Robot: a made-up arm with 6 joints.
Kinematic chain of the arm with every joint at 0, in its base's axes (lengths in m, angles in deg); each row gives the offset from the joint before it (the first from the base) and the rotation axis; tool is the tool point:
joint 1: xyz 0 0 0.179 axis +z
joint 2: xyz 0 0.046 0 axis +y
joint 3: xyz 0 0 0.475 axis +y
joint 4: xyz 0 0 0.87 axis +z
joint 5: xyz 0 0 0 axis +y
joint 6: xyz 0 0 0.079 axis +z
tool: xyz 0 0 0
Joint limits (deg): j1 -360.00..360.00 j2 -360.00..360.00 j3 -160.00..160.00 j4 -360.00..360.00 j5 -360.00..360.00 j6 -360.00..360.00
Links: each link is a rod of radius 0.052 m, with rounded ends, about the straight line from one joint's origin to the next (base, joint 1, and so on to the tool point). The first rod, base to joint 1, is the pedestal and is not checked.
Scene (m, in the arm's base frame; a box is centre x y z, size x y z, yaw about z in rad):
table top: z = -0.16
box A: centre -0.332 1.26 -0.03 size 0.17 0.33 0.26 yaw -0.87
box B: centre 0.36 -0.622 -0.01 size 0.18 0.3 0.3 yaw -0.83
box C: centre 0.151 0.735 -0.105 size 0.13 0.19 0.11 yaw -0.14
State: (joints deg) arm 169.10 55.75 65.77 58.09 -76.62 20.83
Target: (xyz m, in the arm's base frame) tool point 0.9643 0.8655 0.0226
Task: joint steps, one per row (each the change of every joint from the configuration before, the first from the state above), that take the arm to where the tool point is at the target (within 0.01 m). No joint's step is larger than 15 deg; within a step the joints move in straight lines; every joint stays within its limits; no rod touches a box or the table.
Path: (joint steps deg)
1: -12.73 0.68 -5.35 -0.09 1.58 0.00
2: -12.72 0.67 -5.36 -0.09 1.57 0.00
3: -12.73 0.68 -5.35 -0.09 1.58 0.00
4: -12.72 0.68 -5.36 -0.09 1.58 0.00
5: -12.73 0.67 -5.35 -0.09 1.58 0.00
6: -12.56 2.41 0.45 0.40 0.23 0.00
7: -12.56 2.41 0.45 0.40 0.23 0.00
8: -12.56 2.41 0.46 0.39 0.23 0.00
9: -12.57 2.42 0.45 0.40 0.22 0.00
10: -12.56 2.41 0.45 0.40 0.23 0.00

